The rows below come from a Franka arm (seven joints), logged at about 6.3 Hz.
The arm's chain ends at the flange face. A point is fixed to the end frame.
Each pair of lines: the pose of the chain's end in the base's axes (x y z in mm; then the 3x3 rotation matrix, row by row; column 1 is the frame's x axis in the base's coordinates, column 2 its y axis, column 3 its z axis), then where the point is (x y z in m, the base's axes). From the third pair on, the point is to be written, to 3 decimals.
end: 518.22, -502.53, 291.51; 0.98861, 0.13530, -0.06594; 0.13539, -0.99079, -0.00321; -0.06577, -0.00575, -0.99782
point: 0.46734 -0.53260 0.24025
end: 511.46, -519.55, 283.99; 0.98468, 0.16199, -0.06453; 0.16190, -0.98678, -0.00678; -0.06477, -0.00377, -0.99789
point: 0.46148 -0.55107 0.23272
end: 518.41, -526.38, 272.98; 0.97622, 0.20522, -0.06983; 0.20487, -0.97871, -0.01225; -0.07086, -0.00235, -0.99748
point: 0.470 -0.560 0.222
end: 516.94, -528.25, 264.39; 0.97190, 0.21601, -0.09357; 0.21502, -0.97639, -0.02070; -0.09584, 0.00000, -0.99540
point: 0.467 -0.563 0.215
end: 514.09, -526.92, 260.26; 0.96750, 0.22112, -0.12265; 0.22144, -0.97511, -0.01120; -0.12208, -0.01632, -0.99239
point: 0.463 -0.561 0.212
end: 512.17, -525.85, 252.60; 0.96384, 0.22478, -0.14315; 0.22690, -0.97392, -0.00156; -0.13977, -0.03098, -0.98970
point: 0.460 -0.560 0.205
